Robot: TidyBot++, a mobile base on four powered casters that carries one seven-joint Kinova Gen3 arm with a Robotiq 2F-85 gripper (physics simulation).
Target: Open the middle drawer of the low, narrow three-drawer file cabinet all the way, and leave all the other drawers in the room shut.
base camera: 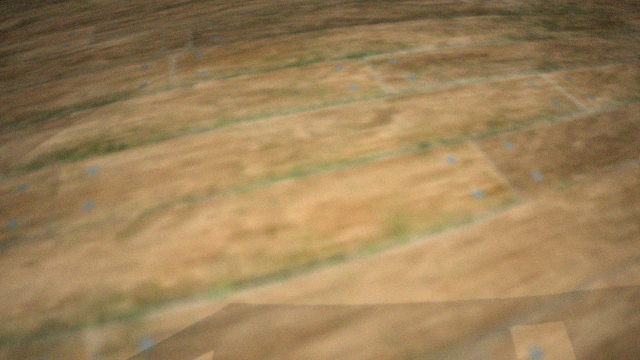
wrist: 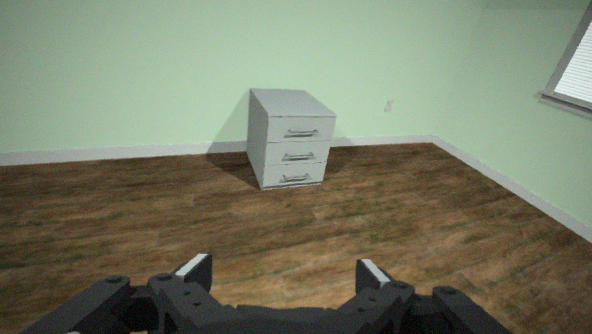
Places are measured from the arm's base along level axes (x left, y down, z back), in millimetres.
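Pixels of known places: gripper, between the fingertips: [wrist: 284, 273].
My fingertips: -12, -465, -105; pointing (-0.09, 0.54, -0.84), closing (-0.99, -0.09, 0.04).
Behind a point stands the place of what it marks, as x, y, z.
The low, narrow file cabinet [wrist: 292, 103] @(-99, -123, -1587) is light grey and stands against the green wall, a little right of the middle in the upper half of the wrist view. Its front shows three drawers, each with a bar handle, and all three look shut. The middle drawer [wrist: 276, 153] @(-29, 121, -1361) has its handle [wrist: 298, 157] @(-168, 157, -1406) between the top drawer [wrist: 276, 129] @(-14, -33, -1356) and the bottom drawer [wrist: 271, 175] @(-12, 275, -1355). My gripper [wrist: 284, 273] @(-12, -465, -105) is open and empty, its fingers apart at the bottom of the wrist view, with floor between it and the cabinet. The cabinet does not show in the base camera view.
Wood floor [base camera: 320, 200] @(-6, 397, -401) [wrist: 150, 225] @(583, 396, -970) fills the base camera view, with a darker shadow along its bottom edge. In the wrist view the green wall [wrist: 125, 75] @(950, -179, -1632) meets another wall at a corner right of the cabinet. A window [wrist: 575, 75] @(-2085, -598, -1665) is at the upper right.
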